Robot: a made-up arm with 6 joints.
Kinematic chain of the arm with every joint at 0, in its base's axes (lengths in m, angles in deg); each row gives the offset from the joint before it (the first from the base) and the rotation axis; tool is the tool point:
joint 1: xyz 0 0 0.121 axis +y
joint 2: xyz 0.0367 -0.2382 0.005 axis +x
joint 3: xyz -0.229 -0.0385 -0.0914 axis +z
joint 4: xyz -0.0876 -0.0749 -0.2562 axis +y
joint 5: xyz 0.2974 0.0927 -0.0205 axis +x
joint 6: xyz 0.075 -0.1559 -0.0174 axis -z
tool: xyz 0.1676 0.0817 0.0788
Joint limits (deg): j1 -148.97..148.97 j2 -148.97..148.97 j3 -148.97..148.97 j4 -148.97..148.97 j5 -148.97..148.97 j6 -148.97..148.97
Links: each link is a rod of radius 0.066 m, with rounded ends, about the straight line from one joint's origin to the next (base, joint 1, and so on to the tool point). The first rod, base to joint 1, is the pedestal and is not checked.
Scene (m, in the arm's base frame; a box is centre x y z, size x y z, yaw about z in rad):
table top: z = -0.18
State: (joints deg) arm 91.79 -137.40 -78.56 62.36 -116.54 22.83
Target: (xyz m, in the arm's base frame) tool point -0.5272 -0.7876 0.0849
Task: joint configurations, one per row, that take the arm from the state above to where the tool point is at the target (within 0.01 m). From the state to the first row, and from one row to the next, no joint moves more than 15 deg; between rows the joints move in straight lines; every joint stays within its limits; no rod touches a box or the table.
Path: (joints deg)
1: 93.67 -124.14 -71.82 61.25 -118.37 25.10
2: 95.55 -110.87 -65.08 60.13 -120.20 27.37
3: 97.43 -97.61 -58.34 59.02 -122.03 29.64
4: 99.31 -84.34 -51.60 57.90 -123.86 31.90
5: 101.19 -71.08 -44.86 56.79 -125.69 34.17
6: 103.07 -57.81 -38.12 55.67 -127.52 36.44
7: 104.96 -44.55 -31.37 54.56 -129.36 38.71

